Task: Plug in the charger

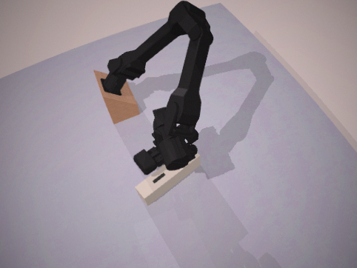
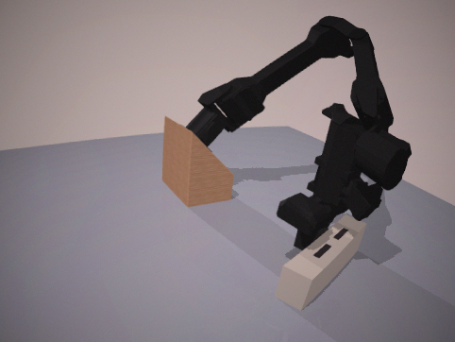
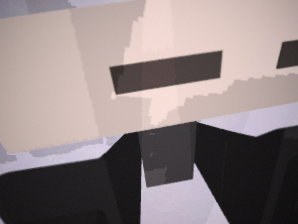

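Now: the two-prong charger 20 mm ahead of my gripper tip and 10 mm above it.
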